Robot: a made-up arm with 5 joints.
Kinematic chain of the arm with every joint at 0, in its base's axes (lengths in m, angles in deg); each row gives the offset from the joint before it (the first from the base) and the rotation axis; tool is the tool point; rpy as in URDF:
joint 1: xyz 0.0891 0 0.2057 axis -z
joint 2: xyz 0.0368 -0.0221 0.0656 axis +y
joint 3: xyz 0.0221 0 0.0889 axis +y
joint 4: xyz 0.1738 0 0.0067 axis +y
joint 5: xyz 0.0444 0.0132 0 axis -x
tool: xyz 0 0 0 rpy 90 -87.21 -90
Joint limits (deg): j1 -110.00..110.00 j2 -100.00..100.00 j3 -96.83..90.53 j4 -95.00..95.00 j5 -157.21..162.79
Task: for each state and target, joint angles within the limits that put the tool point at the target. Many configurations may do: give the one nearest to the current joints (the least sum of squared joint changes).
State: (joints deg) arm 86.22 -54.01 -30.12 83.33 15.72
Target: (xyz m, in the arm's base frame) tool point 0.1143 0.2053 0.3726
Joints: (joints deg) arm 99.46 -100.00 -60.14 88.09 15.72
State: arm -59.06 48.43 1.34 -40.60 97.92
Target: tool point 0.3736 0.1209 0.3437
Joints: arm -24.67 28.71 -20.18 -41.53 97.92
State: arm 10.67 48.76 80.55 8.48 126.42
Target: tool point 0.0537 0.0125 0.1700
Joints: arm 33.16 39.59 90.35 25.89 126.42
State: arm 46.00 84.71 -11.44 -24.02 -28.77
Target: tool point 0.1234 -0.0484 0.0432
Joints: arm 46.05 90.07 23.87 -20.57 -28.77
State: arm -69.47 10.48 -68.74 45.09 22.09
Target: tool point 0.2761 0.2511 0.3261
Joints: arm -54.95 38.20 -45.61 50.69 22.09
